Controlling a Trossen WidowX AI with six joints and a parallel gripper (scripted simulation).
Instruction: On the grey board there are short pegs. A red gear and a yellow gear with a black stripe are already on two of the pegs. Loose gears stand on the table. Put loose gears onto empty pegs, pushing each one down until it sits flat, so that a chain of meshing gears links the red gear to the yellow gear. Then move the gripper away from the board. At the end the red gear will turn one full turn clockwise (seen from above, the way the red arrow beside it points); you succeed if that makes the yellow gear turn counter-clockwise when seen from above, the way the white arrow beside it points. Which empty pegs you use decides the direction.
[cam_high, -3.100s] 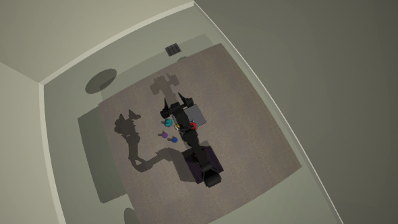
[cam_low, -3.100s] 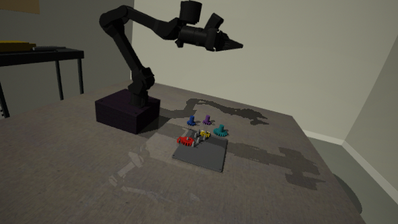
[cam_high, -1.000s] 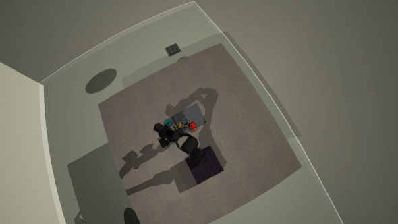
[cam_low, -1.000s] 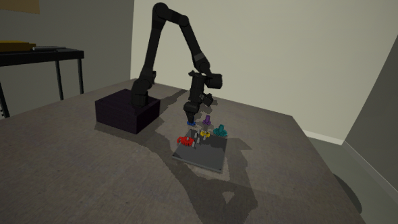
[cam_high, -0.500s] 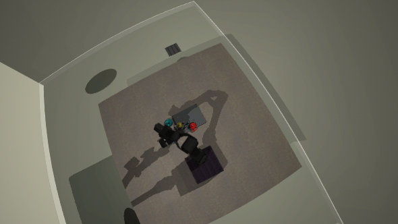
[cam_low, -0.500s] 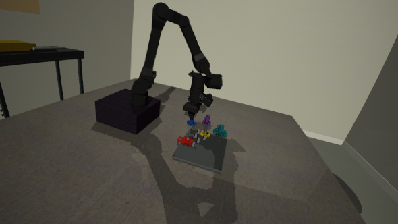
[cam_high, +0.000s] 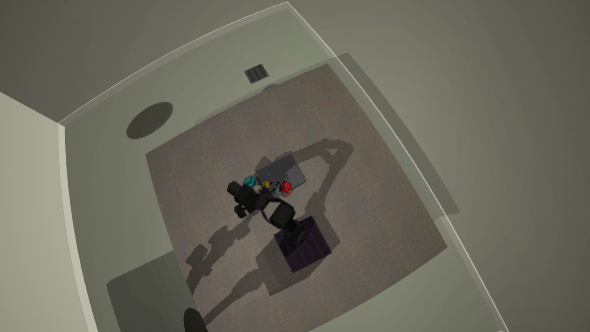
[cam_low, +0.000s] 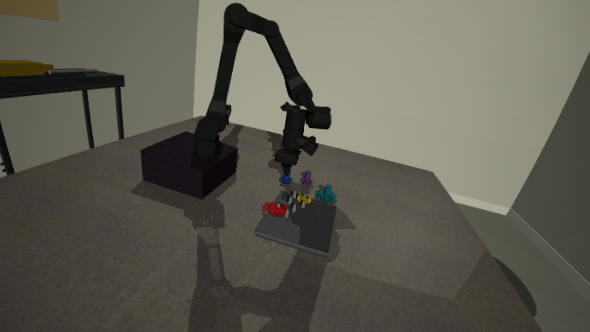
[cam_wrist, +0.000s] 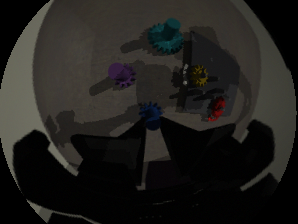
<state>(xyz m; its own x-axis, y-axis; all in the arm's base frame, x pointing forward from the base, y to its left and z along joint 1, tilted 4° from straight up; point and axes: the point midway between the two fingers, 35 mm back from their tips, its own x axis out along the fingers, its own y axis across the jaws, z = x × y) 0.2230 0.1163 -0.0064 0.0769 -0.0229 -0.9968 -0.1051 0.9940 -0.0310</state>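
Right now my gripper tip is 3 cm short of the red gear, 17 cm to the left of it and 2 cm above it. Also, from my gripper tip: yellow gear: 8 cm ahead, 8 cm to the right, 2 cm below; purple gear: 6 cm ahead, 5 cm to the left, 2 cm below; blue gear: 1 cm below.
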